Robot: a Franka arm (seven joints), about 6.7 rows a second.
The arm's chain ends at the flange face. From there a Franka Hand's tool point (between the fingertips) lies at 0.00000 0.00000 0.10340 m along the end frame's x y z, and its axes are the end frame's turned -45 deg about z.
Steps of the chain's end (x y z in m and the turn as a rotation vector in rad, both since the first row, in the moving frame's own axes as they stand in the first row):
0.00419, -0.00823, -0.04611, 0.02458, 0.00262, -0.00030
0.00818, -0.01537, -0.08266, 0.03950, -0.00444, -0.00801
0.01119, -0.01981, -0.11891, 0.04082, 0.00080, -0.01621
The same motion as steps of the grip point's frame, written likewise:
0.01077, -0.00446, -0.04614, 0.01553, 0.01923, -0.00030
0.01920, -0.00831, -0.08274, 0.03107, 0.02479, -0.00801
0.02494, -0.00905, -0.11900, 0.02830, 0.02943, -0.01621

